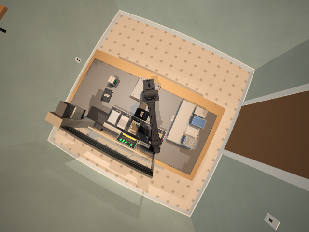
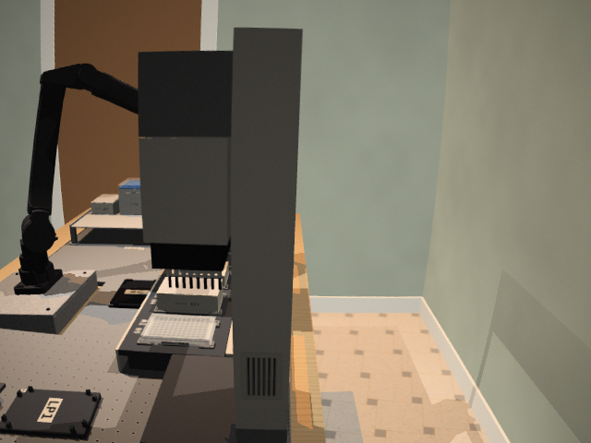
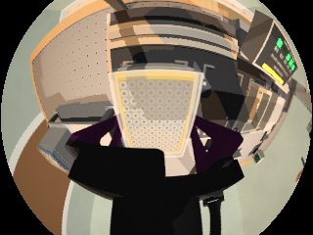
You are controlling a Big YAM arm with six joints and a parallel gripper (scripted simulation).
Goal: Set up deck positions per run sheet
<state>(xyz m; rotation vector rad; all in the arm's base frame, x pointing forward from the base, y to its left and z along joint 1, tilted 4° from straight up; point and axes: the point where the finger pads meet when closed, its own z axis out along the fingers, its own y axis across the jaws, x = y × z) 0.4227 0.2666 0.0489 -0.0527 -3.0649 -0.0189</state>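
The yellow-framed tip rack lies 10 mm behind my hand, 10 mm to the right of it and 20 mm below it. From my hand the other things lie so: shelf (260 mm behind, 250 mm to the left, 50 mm below); cream reservoir (10 mm behind, 250 mm to the right, 50 mm below); regrip nest (170 mm behind, 240 mm to the right, 100 mm below).
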